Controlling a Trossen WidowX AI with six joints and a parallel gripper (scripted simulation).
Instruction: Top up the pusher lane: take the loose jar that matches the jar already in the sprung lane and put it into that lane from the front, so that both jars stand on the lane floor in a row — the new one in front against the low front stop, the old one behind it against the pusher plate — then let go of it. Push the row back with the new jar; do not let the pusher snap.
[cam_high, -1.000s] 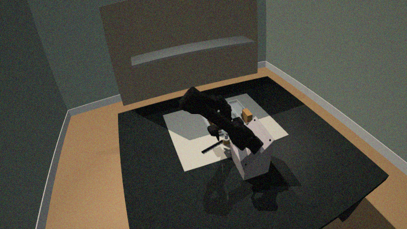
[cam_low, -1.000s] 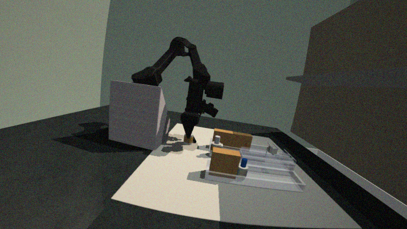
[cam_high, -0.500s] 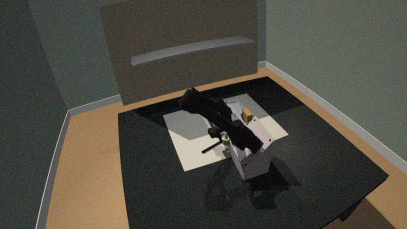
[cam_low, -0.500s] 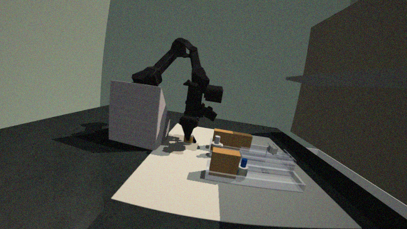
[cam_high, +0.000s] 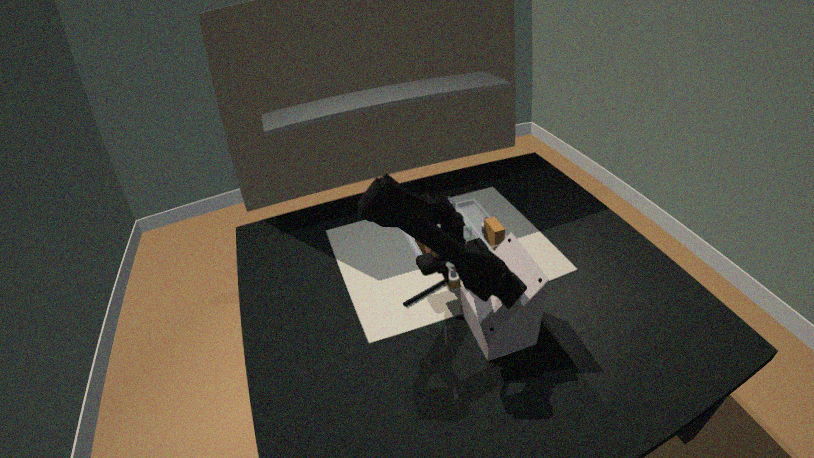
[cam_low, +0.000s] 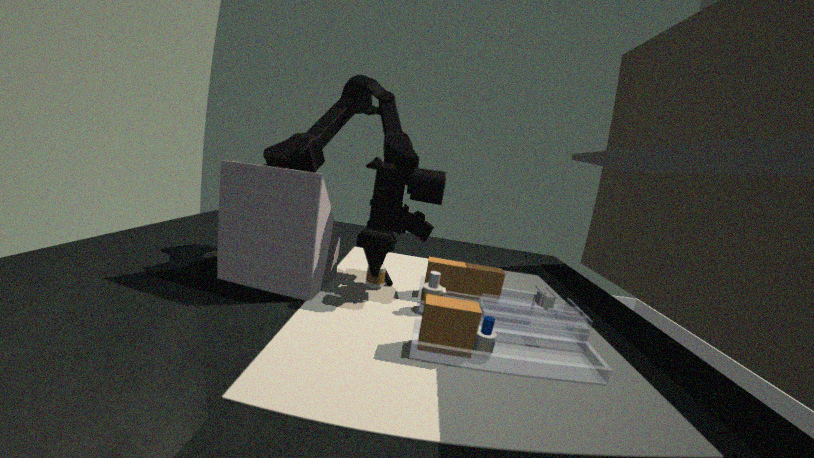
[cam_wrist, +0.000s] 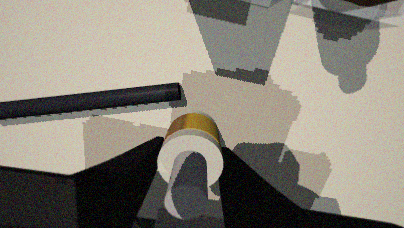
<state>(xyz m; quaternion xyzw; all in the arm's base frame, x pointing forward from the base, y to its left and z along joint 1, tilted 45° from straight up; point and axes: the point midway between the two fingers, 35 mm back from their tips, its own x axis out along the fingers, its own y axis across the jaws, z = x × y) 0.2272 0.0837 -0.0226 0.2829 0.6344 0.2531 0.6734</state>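
Now: the black stick 80 mm to the left of my gripper tip, 20 mm below it and 10 mm ahead of it. The rest, counted from my gripper tip: blue-capped jar (200 mm to the right, 180 mm ahead, 10 mm above); then shelf (620 mm ahead, 340 mm above, 50 mm to the right).
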